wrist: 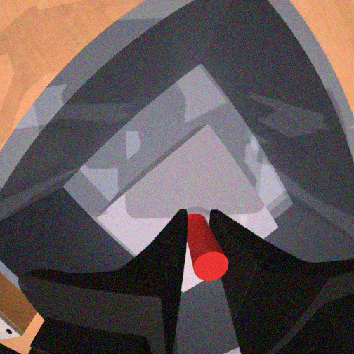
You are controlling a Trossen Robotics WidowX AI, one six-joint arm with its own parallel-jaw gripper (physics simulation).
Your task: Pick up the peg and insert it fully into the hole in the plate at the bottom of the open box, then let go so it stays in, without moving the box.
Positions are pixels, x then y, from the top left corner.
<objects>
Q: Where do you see a grey box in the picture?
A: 264, 85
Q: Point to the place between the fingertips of my gripper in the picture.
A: At 197, 215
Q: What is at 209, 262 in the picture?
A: A red peg.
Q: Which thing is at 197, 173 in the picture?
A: A pale plate.
</objects>
